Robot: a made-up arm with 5 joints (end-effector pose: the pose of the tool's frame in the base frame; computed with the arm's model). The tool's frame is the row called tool.
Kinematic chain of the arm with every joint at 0, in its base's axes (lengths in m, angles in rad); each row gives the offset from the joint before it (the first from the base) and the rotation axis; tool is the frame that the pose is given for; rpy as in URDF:
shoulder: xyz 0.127 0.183 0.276 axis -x
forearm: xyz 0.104 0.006 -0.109 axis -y
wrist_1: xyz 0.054 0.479 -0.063 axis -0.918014 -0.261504 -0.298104
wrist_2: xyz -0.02 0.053 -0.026 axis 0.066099 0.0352 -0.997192
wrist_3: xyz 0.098 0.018 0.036 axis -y
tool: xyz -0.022 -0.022 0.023 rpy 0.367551 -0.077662 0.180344
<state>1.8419 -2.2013 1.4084 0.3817 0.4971</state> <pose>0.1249 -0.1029 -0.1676 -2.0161 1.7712 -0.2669</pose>
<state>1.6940 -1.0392 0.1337 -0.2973 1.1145</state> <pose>0.2236 -0.1152 -0.2435 -1.1372 0.2809 0.4047</pose>
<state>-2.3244 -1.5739 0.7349 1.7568 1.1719</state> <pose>0.1610 -0.0499 0.7053 0.7954 -0.1771 -0.2077</pose>
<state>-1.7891 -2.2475 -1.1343 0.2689 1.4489</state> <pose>0.1387 0.2165 0.8228 1.6310 1.6231 0.0525</pose>
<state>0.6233 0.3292 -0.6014 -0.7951 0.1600</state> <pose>0.2994 0.5994 -0.1102 0.2523 -0.0287 1.3220</pose>
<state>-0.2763 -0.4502 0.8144 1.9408 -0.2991</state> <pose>0.2029 0.6933 0.2758 0.0638 -0.4524 -1.7287</pose>
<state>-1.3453 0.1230 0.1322 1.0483 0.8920</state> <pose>0.3009 0.4450 0.7046 0.9020 -0.4733 -1.2549</pose>
